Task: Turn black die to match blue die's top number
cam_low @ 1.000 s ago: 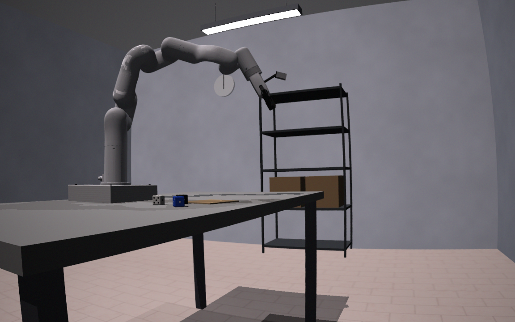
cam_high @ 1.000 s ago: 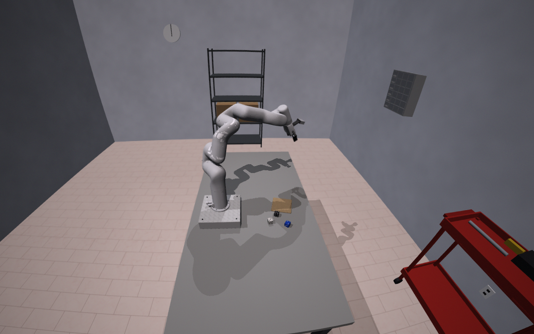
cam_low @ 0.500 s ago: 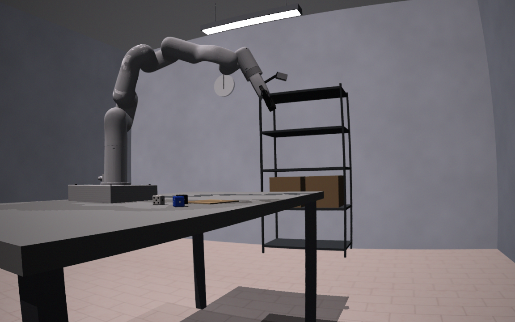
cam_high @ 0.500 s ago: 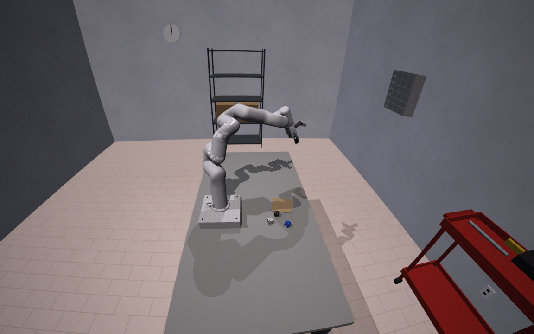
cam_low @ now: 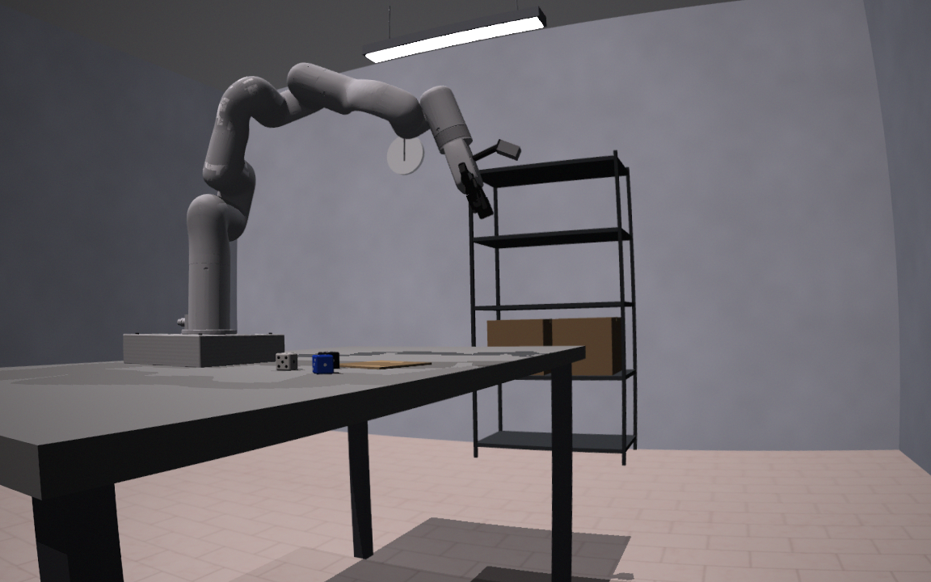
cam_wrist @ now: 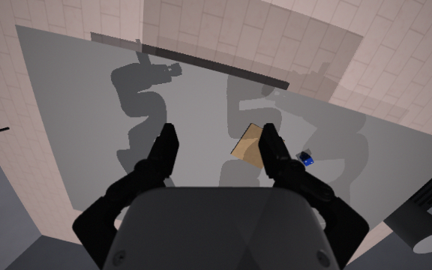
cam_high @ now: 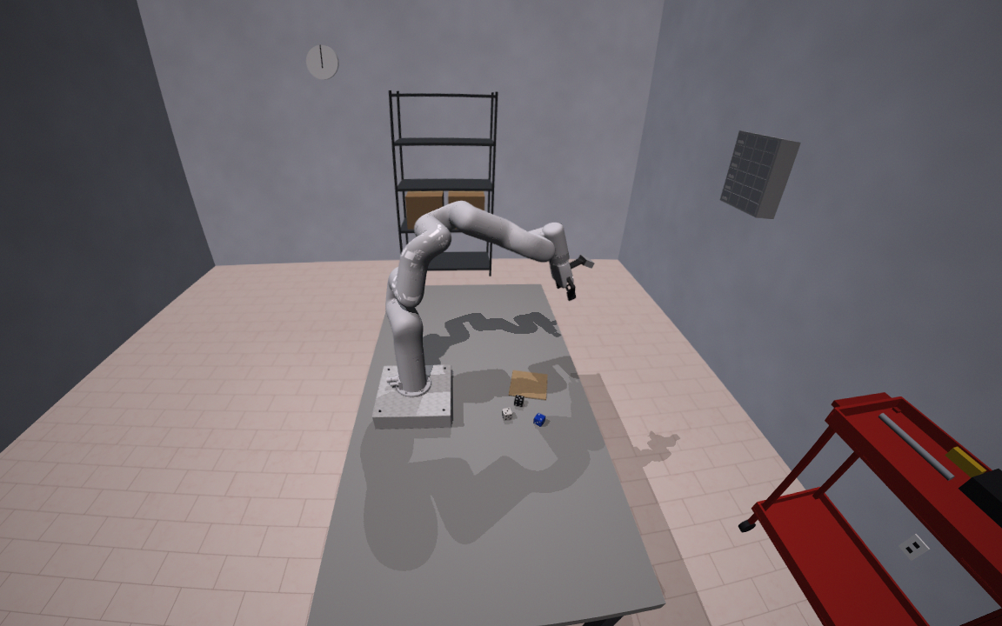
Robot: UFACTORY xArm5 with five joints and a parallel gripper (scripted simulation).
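Now: hand 340 mm to the left of the blue die, 300 mm above it and 190 mm past it. Round my hand: white die 300 mm below, 300 mm behind, 290 mm to the right; then black die 300 mm below, 240 mm to the right, 240 mm behind; then tan mat 310 mm below, 170 mm behind, 150 mm to the right.
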